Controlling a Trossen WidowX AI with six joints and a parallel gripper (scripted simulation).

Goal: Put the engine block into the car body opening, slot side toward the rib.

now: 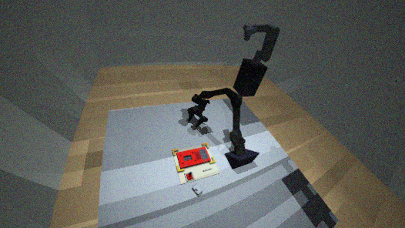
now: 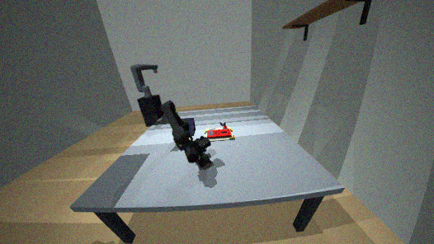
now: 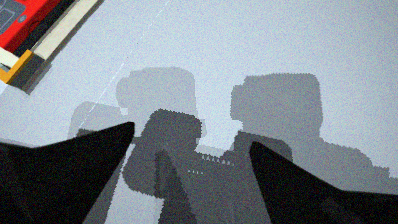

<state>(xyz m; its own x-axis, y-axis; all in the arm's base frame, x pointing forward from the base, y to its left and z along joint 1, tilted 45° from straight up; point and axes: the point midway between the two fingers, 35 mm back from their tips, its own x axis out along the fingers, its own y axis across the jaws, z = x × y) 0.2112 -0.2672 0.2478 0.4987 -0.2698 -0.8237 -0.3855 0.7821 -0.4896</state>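
Now: the engine block 12 cm ahead of my gripper tip and 48 cm to the left of it.
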